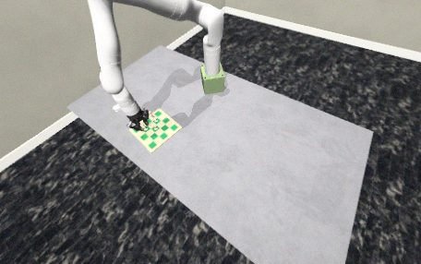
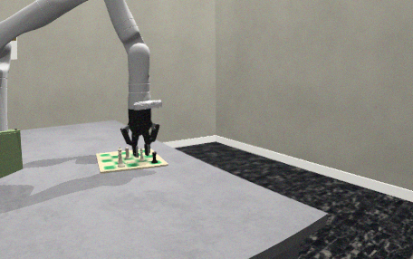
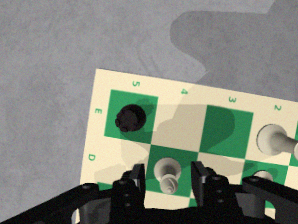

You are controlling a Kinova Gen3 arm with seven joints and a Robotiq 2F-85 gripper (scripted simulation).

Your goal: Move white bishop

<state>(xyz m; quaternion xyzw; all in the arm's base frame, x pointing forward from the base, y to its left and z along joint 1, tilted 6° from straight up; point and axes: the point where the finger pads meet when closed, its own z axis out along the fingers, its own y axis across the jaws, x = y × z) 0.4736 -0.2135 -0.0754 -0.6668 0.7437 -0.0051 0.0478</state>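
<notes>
Now: the black piece 5 cm to the right of my hand, 2 cm below it and 2 cm ahead of it. The rest, counted from my hand: crowned white chess piece 9 cm behind, 1 cm to the right.
</notes>
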